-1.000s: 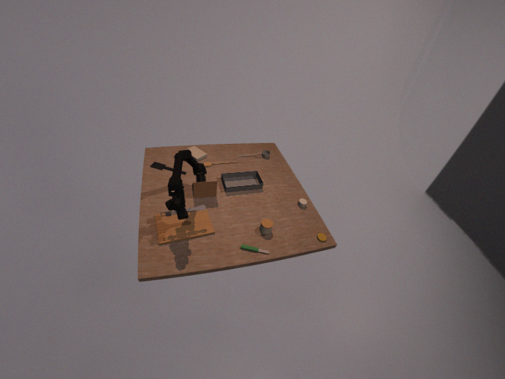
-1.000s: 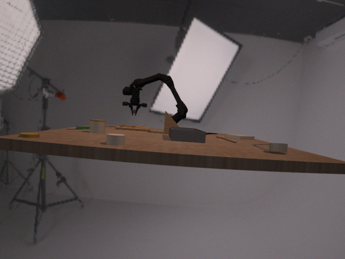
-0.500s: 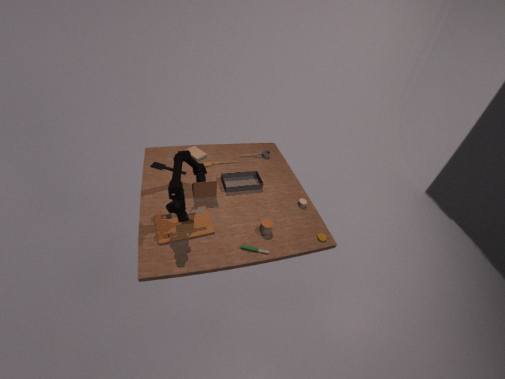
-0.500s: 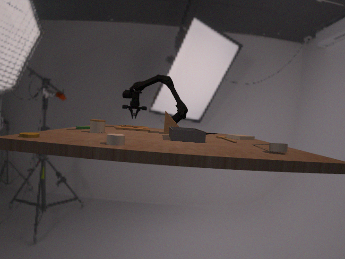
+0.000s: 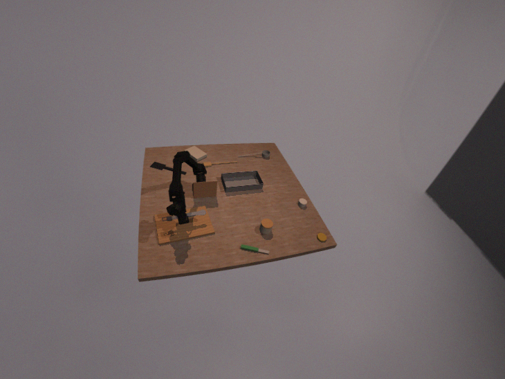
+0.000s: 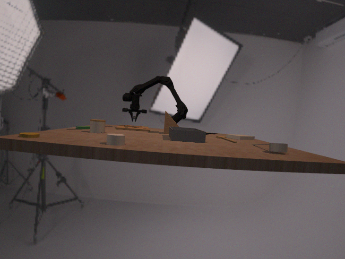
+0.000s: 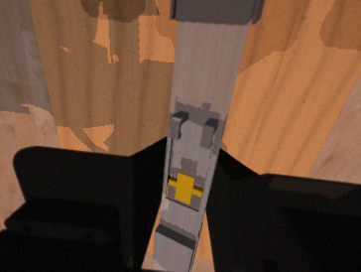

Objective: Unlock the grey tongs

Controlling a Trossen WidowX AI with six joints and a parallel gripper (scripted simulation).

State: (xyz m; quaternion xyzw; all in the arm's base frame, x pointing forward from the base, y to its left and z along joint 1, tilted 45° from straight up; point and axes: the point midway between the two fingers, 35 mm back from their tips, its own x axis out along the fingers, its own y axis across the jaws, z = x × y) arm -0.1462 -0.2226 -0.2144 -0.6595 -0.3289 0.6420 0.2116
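My gripper tip is now 40 mm below the yellow lock piece. From my gripper tip the other things lie so: wooden board 50 mm below, 10 mm ahead; then cork-topped jar 550 mm ahead, 90 mm to the right, 20 mm below; then green-handled tool 440 mm ahead, 250 mm to the right, 50 mm below.
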